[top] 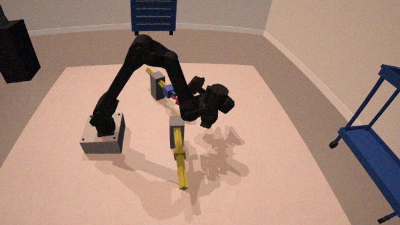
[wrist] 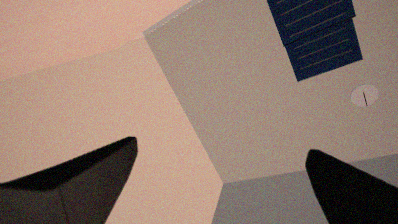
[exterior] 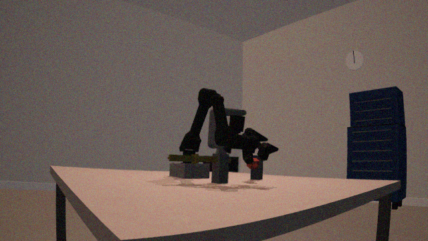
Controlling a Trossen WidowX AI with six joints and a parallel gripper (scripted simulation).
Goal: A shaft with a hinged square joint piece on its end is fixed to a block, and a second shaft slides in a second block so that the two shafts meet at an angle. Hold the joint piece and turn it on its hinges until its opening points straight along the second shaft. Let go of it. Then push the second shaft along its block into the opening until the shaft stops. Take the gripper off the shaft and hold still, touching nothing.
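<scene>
Now: gripper tip 120 mm past the red piece, 80 mm above it and 20 mm to the right of it.
</scene>
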